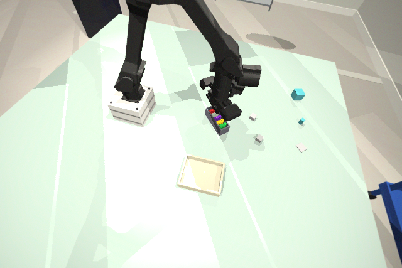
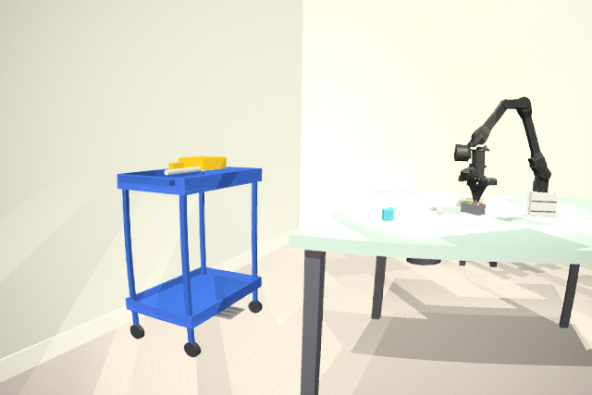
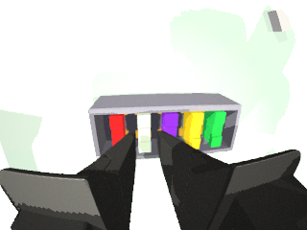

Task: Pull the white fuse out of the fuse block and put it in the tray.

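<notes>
My gripper tip is 2 cm above the white fuse. The rest, counted from my gripper tip: yellow fuse (2 cm ahead, 3 cm to the right, 2 cm below); red fuse (1 cm behind, 1 cm to the left, 2 cm below); purple fuse (1 cm ahead, 2 cm to the right, 2 cm below).
</notes>
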